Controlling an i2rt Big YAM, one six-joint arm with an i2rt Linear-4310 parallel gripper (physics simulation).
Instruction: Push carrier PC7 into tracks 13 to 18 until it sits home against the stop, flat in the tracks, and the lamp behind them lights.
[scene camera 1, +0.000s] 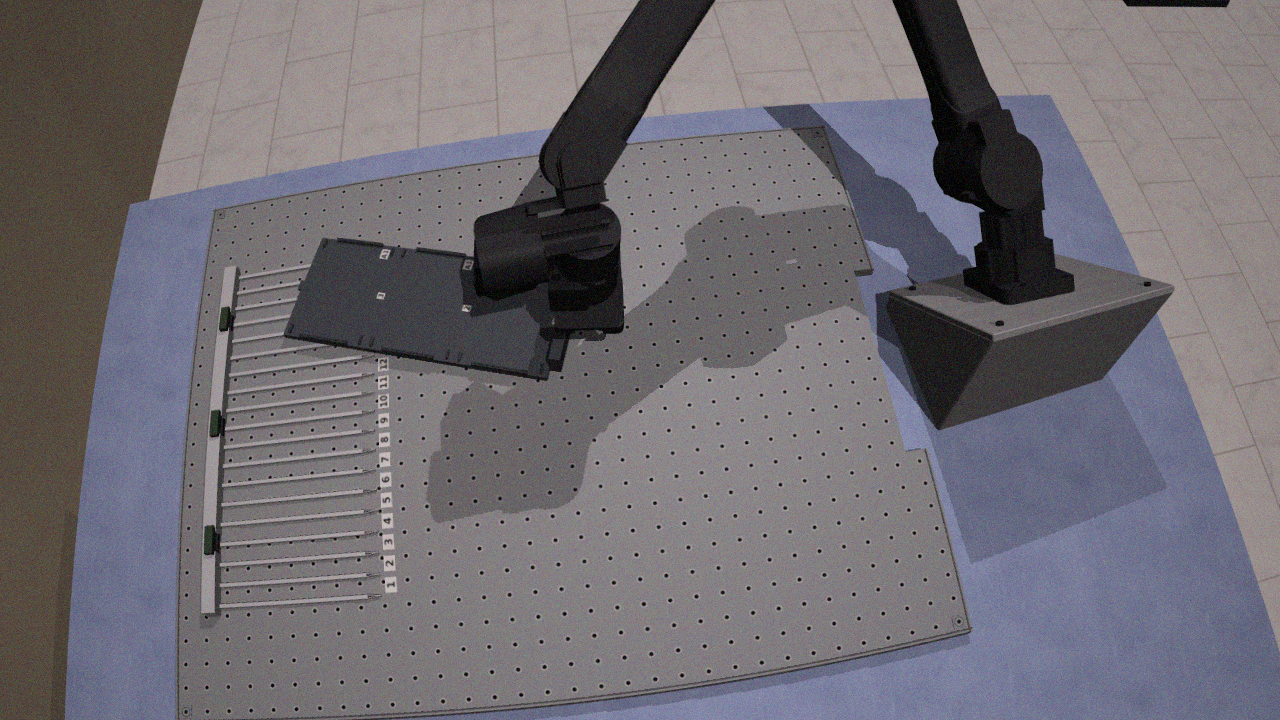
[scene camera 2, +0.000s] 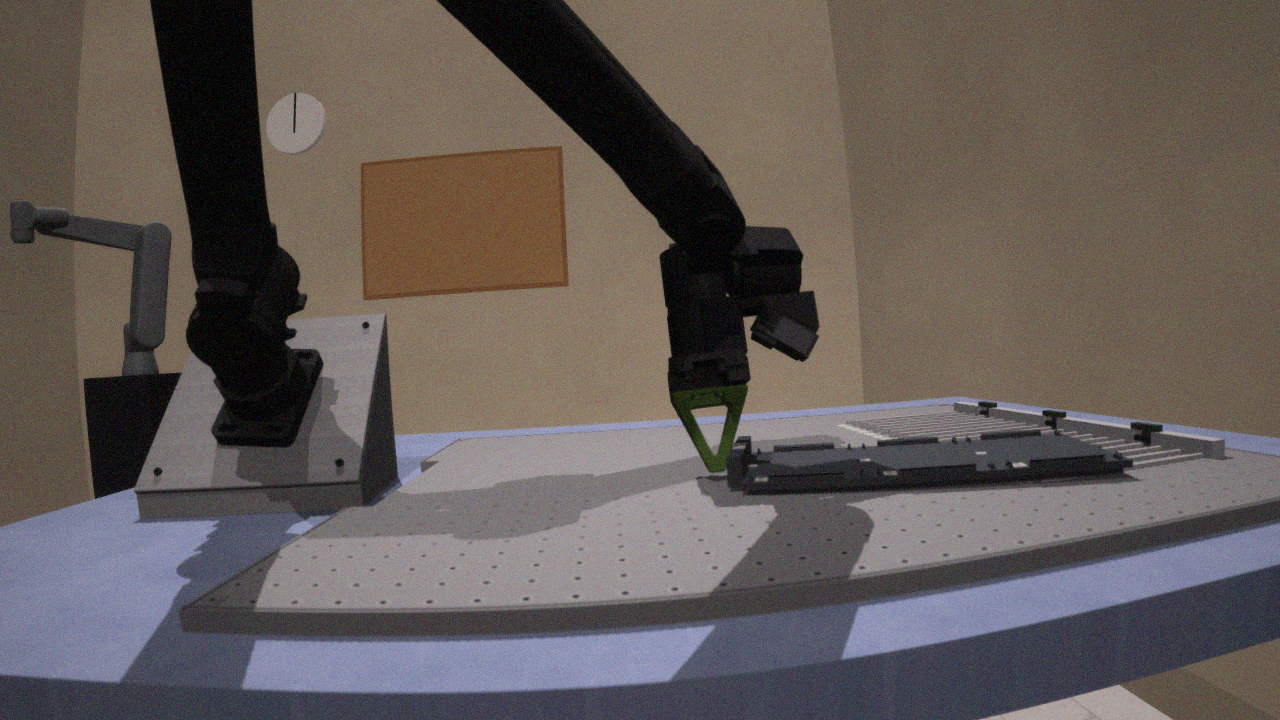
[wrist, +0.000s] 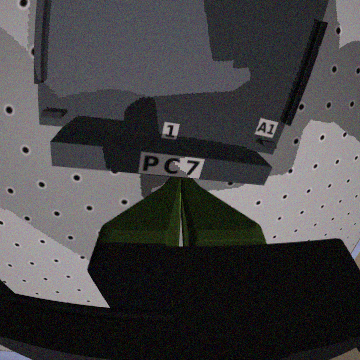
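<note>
Carrier PC7 (scene camera 1: 421, 303), (scene camera 2: 1026, 455), (wrist: 195, 96). Gripper (scene camera 1: 587, 316), (scene camera 2: 717, 472), (wrist: 180, 178).
</note>
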